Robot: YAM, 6 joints.
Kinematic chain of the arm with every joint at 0, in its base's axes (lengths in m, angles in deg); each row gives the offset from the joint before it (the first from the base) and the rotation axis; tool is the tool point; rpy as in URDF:
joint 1: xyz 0 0 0.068 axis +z
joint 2: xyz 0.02 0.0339 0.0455 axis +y
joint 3: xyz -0.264 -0.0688 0 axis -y
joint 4: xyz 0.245 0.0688 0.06 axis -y
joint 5: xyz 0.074 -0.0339 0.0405 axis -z
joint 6: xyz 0.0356 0 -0.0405 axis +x
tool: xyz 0 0 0 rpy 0 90 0
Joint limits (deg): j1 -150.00..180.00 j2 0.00..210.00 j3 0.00..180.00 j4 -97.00..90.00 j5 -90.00..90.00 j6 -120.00..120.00
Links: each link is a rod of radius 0.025 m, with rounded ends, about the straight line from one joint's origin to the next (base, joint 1, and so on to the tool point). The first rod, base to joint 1, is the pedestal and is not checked.
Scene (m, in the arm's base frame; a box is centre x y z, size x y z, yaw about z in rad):
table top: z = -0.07
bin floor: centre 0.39 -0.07 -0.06 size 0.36 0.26 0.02 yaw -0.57
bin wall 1: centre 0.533 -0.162 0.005 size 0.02 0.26 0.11 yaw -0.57
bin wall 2: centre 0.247 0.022 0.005 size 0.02 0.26 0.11 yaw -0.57
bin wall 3: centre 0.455 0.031 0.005 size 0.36 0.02 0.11 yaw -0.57
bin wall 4: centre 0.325 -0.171 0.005 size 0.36 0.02 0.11 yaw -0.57
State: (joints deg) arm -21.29 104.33 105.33 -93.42 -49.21 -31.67
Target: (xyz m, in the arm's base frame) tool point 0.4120 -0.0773 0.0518
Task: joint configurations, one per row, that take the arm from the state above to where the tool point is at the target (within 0.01 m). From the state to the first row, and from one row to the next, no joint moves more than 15 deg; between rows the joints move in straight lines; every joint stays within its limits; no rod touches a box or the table.
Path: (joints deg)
1: -18.95 118.78 105.59 -88.20 -48.91 -31.67
2: -16.61 133.23 105.85 -82.98 -48.62 -31.67
3: -14.26 147.68 106.10 -77.76 -48.32 -31.67

